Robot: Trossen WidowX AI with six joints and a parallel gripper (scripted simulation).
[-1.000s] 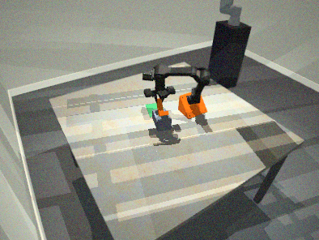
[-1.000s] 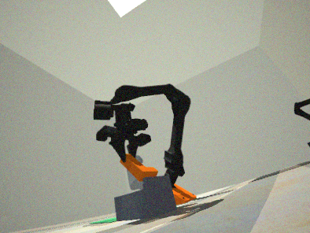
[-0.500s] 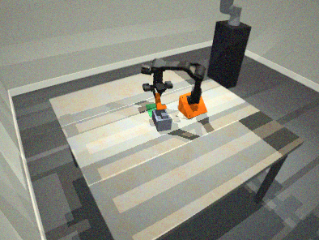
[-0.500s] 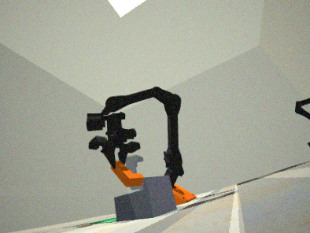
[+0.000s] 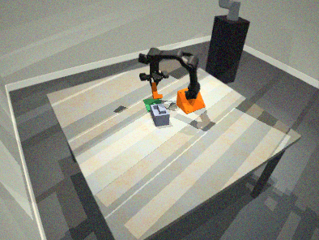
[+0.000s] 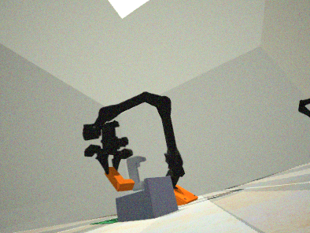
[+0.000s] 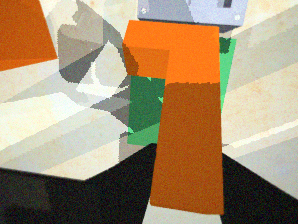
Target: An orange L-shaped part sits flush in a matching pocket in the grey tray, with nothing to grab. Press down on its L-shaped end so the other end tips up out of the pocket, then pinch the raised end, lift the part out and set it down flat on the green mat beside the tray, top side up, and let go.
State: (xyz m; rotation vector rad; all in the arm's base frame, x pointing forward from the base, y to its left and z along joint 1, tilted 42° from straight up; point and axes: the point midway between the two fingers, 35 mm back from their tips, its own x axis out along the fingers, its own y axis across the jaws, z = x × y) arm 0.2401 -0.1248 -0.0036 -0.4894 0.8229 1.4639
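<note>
My gripper tip is now 170 mm above the green mat. The rest, counted from my gripper tip: orange L-shaped part (30 mm to the left, 30 mm below, 10 mm behind).
</note>
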